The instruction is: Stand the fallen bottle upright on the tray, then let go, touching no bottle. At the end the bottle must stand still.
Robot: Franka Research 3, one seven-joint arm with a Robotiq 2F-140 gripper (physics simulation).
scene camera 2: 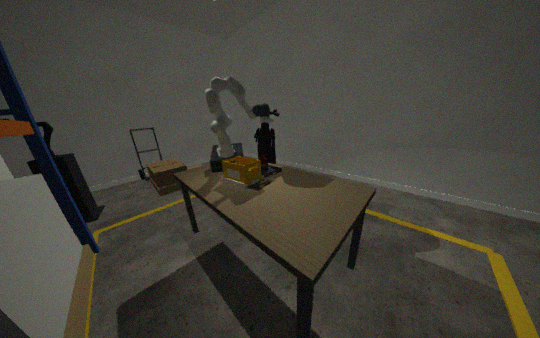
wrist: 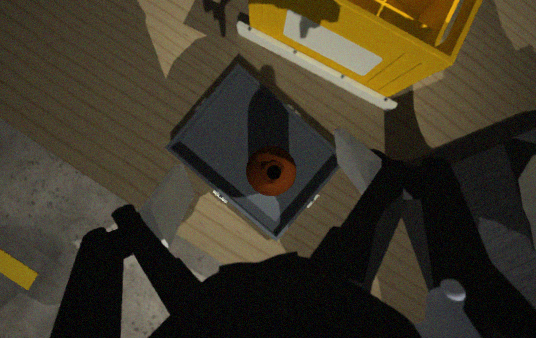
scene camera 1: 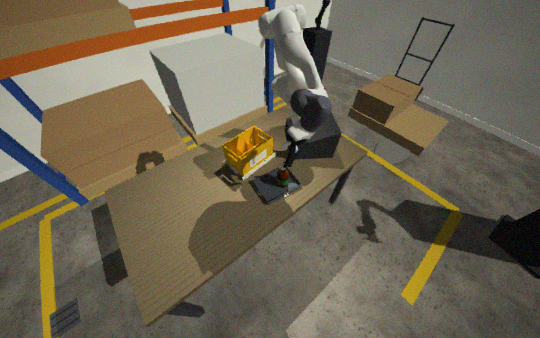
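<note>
The bottle (scene camera 1: 283, 178) (scene camera 2: 264, 162) (wrist: 271, 185), orange-red above and green below, stands upright on the dark grey tray (scene camera 1: 266, 192) (wrist: 210, 122). The wrist view looks down on its round top, with a dark opening in the middle. My gripper (scene camera 1: 288, 161) (scene camera 2: 265, 136) (wrist: 261, 163) is open and empty. In the wrist view its light pads stand wide apart on either side of the bottle, with visible gaps to it. In scene camera 1 the fingers are above the bottle. The bottle's base is hard to see.
A yellow crate (scene camera 1: 257, 159) (scene camera 2: 242, 172) (wrist: 415, 65) stands on a pale base close beside the tray. The tray lies near an edge of the wooden table (scene camera 1: 165, 235) (scene camera 2: 300, 215). The robot's dark base block (scene camera 1: 320, 140) is at the table's far end.
</note>
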